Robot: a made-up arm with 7 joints.
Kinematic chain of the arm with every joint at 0, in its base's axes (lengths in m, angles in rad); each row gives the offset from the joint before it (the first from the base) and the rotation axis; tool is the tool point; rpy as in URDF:
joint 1: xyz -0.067 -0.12 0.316 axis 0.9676 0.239 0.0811
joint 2: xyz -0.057 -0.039 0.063 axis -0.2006 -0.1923 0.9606
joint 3: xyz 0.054 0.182 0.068 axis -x
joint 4: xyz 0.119 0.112 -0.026 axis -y
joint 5: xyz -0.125 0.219 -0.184 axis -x
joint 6: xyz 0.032 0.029 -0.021 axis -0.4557 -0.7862 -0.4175
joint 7: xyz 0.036 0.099 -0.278 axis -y
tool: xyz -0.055 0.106 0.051 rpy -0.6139 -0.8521 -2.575
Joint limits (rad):
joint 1: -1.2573..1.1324
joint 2: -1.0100..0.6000
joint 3: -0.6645..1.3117
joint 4: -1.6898..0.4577
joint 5: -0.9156..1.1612
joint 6: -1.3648..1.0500
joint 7: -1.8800..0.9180
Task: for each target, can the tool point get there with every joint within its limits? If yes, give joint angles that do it. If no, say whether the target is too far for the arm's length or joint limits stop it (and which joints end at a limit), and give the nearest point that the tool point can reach.
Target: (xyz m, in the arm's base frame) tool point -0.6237 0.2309 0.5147
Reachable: yes | joints 0.2403 0.2165 -0.0354 -1.3066 0.6818 -0.0692 0.5872
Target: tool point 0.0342 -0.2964 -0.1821
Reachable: yes | joints -0.9593 -0.6112 1.0018 0.2550 -0.0493 -1.1800 -0.2956
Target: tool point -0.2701 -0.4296 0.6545
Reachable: no: joint limits stop it (at a limit: joint 1, joint 3, joint 4, joint 5, joint 7) | nearest point -0.2977 -0.4250 0.6961 | short by 0.050 m
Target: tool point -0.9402 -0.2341 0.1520
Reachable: no: joint limits stop it (at a limit: joint 2, joint 7) | nearest point -0.6854 -0.0775 0.0896 | short by 0.306 m
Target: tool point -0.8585 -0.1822 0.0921
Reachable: no: joint limits stop it (at a limit: joint 2, joint 7) | nearest point -0.6875 -0.0915 0.0492 | short by 0.198 m
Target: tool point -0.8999 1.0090 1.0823
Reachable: no: too far | nearest point -0.5459 0.5984 0.8000 | short by 0.611 m
